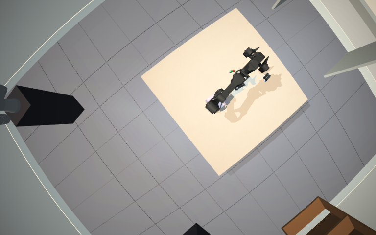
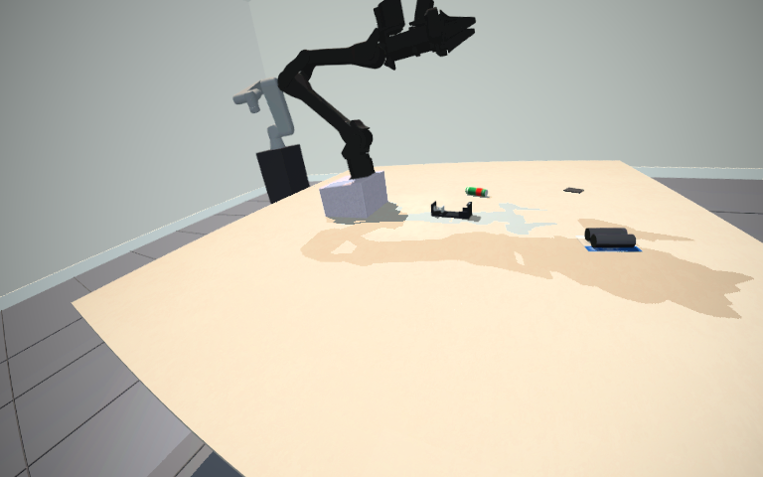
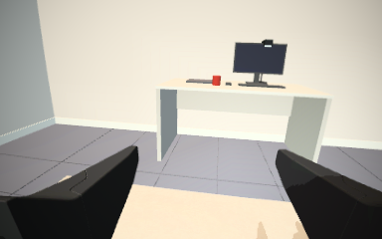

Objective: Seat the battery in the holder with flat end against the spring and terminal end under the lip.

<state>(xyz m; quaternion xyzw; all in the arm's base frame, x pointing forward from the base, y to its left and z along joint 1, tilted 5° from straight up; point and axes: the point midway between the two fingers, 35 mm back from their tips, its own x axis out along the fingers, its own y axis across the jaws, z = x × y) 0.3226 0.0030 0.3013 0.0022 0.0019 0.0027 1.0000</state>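
Now: gripper tip 60 mm to the right of the battery and 410 mm above it. Round my gripper tip: dark flat piece 280 mm ahead, 90 mm to the left, 420 mm below.
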